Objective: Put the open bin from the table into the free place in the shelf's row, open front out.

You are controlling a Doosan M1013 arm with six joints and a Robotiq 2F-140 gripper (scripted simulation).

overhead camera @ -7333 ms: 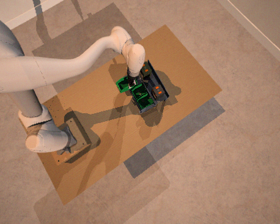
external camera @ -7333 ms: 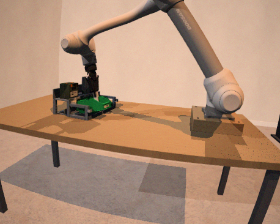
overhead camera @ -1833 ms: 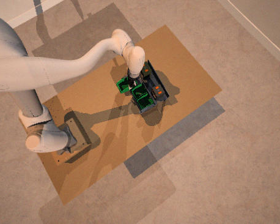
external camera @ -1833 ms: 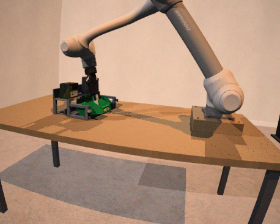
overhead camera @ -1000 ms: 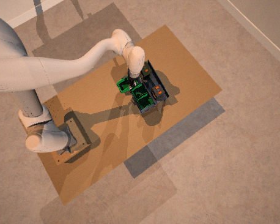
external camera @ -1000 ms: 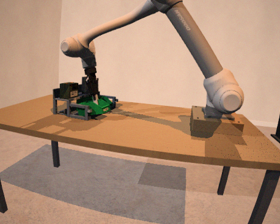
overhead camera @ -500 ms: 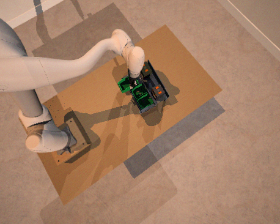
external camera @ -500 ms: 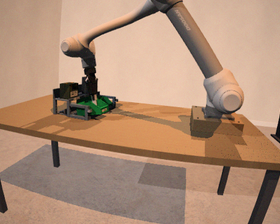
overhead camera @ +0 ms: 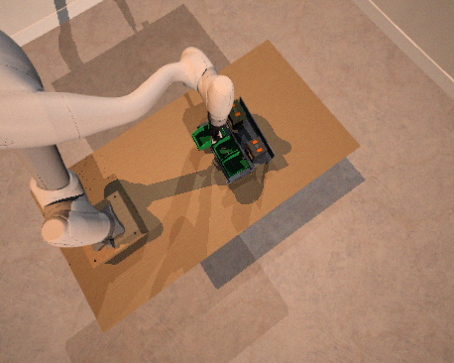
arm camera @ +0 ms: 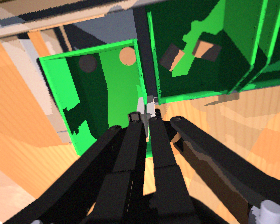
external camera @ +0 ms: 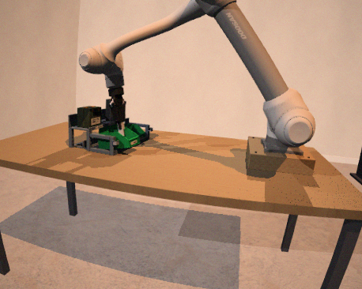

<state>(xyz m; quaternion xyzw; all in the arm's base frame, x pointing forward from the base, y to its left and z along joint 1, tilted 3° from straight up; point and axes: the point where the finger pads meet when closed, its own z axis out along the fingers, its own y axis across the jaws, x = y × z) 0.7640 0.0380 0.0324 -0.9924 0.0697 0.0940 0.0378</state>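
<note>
My gripper is now 9 cm above the shelf lip, 6 cm to the left of it and 4 cm past it.
</note>
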